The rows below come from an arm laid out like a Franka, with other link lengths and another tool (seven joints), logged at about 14 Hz.
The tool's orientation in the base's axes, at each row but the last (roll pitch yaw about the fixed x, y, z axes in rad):
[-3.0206 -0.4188 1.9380]
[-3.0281 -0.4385 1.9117]
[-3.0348 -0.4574 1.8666]
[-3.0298 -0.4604 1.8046]
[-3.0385 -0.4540 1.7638]
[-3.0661 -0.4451 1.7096]
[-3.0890 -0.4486 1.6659]
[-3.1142 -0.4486 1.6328]
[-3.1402 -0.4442 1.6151]
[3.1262 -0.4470 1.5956]
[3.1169 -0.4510 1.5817]
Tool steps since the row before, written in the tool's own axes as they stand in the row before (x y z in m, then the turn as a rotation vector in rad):
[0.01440 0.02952 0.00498 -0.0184 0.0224 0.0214]
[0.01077 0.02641 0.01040 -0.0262 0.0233 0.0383]
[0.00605 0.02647 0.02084 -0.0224 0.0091 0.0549]
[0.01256 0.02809 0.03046 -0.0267 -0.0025 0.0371]
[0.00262 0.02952 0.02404 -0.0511 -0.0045 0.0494]
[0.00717 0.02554 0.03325 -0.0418 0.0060 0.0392]
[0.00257 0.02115 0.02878 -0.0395 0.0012 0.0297]
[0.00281 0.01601 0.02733 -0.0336 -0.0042 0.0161]
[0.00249 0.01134 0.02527 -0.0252 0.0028 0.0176]
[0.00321 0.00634 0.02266 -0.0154 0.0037 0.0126]
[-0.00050 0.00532 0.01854 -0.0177 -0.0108 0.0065]
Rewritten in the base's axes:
[0.02082 0.02581 -0.00192 0.0209 0.0005 -0.0294]
[0.01847 0.02290 -0.00749 0.0199 0.0002 -0.0480]
[0.01844 0.02216 -0.01845 0.0018 0.0052 -0.0597]
[0.01780 0.03106 -0.02434 -0.0047 -0.0090 -0.0446]
[0.02367 0.01907 -0.02307 -0.0047 -0.0260 -0.0662]
[0.01975 0.02454 -0.02858 0.0059 -0.0201 -0.0537]
[0.01807 0.01706 -0.02578 0.0018 -0.0226 -0.0439]
[0.01432 0.01549 -0.02379 -0.0032 -0.0236 -0.0290]
[0.01071 0.01360 -0.02176 0.0034 -0.0151 -0.0267]
[0.00637 0.01281 -0.01896 0.0041 -0.0084 -0.0180]
[0.00569 0.00763 -0.01678 -0.0105 -0.0131 -0.0138]

